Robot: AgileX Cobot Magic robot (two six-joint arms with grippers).
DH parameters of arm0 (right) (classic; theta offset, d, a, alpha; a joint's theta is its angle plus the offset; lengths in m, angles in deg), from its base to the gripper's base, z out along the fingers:
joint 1: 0 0.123 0 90
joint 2: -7.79 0 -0.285 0
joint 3: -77.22 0 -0.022 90
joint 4: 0 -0.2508 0 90
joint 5: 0 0 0.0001 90
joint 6: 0 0.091 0 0
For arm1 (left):
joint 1: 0 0.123 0 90
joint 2: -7.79 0 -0.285 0
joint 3: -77.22 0 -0.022 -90
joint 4: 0 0.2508 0 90
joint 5: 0 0 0.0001 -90
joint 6: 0 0.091 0 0
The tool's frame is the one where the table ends.
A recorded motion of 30 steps. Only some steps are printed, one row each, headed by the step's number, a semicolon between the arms.
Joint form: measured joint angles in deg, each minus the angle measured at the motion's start. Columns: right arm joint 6, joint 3, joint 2, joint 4, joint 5, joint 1; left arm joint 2, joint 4, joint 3, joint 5, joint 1, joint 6.
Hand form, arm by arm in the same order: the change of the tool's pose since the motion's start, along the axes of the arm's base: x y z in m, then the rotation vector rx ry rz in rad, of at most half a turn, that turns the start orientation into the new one. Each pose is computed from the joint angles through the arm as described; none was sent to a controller.
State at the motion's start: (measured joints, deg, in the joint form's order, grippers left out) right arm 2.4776 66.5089 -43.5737 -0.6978 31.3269 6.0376; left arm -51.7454 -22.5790 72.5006 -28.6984 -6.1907 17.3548
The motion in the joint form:
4: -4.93 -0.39 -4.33 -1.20 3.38 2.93; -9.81 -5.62 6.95 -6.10 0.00 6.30
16: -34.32 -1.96 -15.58 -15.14 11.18 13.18; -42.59 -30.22 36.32 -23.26 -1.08 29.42
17: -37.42 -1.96 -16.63 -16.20 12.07 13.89; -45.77 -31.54 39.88 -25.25 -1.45 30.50
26: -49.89 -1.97 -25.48 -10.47 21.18 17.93; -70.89 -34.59 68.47 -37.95 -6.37 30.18
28: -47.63 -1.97 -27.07 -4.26 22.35 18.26; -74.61 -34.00 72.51 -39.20 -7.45 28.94
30: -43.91 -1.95 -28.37 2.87 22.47 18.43; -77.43 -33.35 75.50 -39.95 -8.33 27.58
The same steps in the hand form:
4: 0.0248 0.0115 -0.0178 -0.0848 0.1303 0.0724; 0.0462 -0.0128 -0.0014 0.0491 0.1165 -0.0910
16: 0.0672 0.0706 -0.0711 -0.4247 0.3547 0.5142; 0.1876 -0.0677 -0.0119 0.1067 0.2050 -0.5319
17: 0.0697 0.0757 -0.0758 -0.4637 0.3661 0.5583; 0.1989 -0.0740 -0.0143 0.1126 0.2051 -0.5767
26: 0.0917 0.0973 -0.1229 -0.8067 0.5581 0.7744; 0.2726 -0.1339 -0.0635 0.1488 0.2629 -0.8513
28: 0.0986 0.0935 -0.1318 -0.8856 0.6199 0.7366; 0.2810 -0.1450 -0.0763 0.1524 0.2858 -0.8767
30: 0.1064 0.0879 -0.1377 -0.9552 0.6645 0.6646; 0.2869 -0.1538 -0.0869 0.1518 0.3084 -0.8908

